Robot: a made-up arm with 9 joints. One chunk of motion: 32 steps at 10 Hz.
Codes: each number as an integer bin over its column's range. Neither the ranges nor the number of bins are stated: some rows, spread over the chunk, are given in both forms.
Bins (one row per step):
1: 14 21 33 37 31 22 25 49 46
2: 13 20 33 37 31 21 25 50 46
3: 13 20 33 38 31 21 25 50 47
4: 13 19 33 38 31 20 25 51 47
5: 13 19 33 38 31 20 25 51 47
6: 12 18 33 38 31 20 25 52 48
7: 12 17 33 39 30 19 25 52 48
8: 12 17 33 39 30 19 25 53 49
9: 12 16 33 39 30 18 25 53 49
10: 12 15 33 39 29 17 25 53 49
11: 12 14 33 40 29 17 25 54 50
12: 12 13 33 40 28 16 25 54 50
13: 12 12 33 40 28 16 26 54 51
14: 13 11 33 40 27 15 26 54 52
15: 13 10 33 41 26 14 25 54 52
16: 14 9 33 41 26 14 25 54 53
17: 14 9 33 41 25 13 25 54 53
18: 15 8 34 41 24 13 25 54 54
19: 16 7 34 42 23 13 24 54 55
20: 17 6 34 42 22 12 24 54 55
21: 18 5 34 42 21 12 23 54 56
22: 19 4 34 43 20 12 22 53 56
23: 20 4 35 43 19 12 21 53 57
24: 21 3 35 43 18 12 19 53 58
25: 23 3 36 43 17 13 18 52 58
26: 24 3 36 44 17 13 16 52 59
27: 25 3 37 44 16 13 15 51 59
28: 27 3 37 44 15 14 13 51 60
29: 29 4 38 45 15 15 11 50 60
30: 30 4 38 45 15 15 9 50 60
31: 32 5 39 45 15 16 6 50 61
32: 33 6 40 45 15 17 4 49 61
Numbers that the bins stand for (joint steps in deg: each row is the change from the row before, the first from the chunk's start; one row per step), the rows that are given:
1: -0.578 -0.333 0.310 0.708 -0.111 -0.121 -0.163 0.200 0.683
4: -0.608 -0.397 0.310 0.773 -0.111 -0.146 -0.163 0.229 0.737
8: -0.638 -0.460 0.310 0.838 -0.133 -0.159 -0.163 0.257 0.844
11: -0.638 -0.556 0.310 0.903 -0.156 -0.184 -0.163 0.271 0.898
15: -0.608 -0.683 0.310 0.968 -0.222 -0.222 -0.163 0.271 1.006
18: -0.548 -0.746 0.383 0.968 -0.267 -0.235 -0.163 0.271 1.114
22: -0.427 -0.873 0.383 1.098 -0.356 -0.248 -0.216 0.257 1.222
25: -0.306 -0.905 0.529 1.098 -0.422 -0.235 -0.286 0.243 1.330
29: -0.125 -0.873 0.675 1.229 -0.467 -0.210 -0.408 0.214 1.438
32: -0.005 -0.810 0.821 1.229 -0.467 -0.184 -0.530 0.200 1.492
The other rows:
2: -0.608 -0.365 0.310 0.708 -0.111 -0.133 -0.163 0.214 0.683
3: -0.608 -0.365 0.310 0.773 -0.111 -0.133 -0.163 0.214 0.737
5: -0.608 -0.397 0.310 0.773 -0.111 -0.146 -0.163 0.229 0.737
6: -0.638 -0.429 0.310 0.773 -0.111 -0.146 -0.163 0.243 0.790
7: -0.638 -0.460 0.310 0.838 -0.133 -0.159 -0.163 0.243 0.790
9: -0.638 -0.492 0.310 0.838 -0.133 -0.171 -0.163 0.257 0.844
10: -0.638 -0.524 0.310 0.838 -0.156 -0.184 -0.163 0.257 0.844
12: -0.638 -0.587 0.310 0.903 -0.178 -0.197 -0.163 0.271 0.898
13: -0.638 -0.619 0.310 0.903 -0.178 -0.197 -0.146 0.271 0.952
14: -0.608 -0.651 0.310 0.903 -0.200 -0.210 -0.146 0.271 1.006
16: -0.578 -0.714 0.310 0.968 -0.222 -0.222 -0.163 0.271 1.060
17: -0.578 -0.714 0.310 0.968 -0.244 -0.235 -0.163 0.271 1.060
19: -0.517 -0.778 0.383 1.033 -0.289 -0.235 -0.181 0.271 1.168
20: -0.487 -0.810 0.383 1.033 -0.311 -0.248 -0.181 0.271 1.168
21: -0.457 -0.841 0.383 1.033 -0.333 -0.248 -0.198 0.271 1.222
23: -0.397 -0.873 0.456 1.098 -0.378 -0.248 -0.233 0.257 1.276
24: -0.367 -0.905 0.456 1.098 -0.400 -0.248 -0.268 0.257 1.330
26: -0.276 -0.905 0.529 1.163 -0.422 -0.235 -0.321 0.243 1.384
27: -0.246 -0.905 0.602 1.163 -0.444 -0.235 -0.338 0.229 1.384
28: -0.186 -0.905 0.602 1.163 -0.467 -0.222 -0.373 0.229 1.438
30: -0.095 -0.873 0.675 1.229 -0.467 -0.210 -0.443 0.214 1.438
31: -0.035 -0.841 0.748 1.229 -0.467 -0.197 -0.495 0.214 1.492

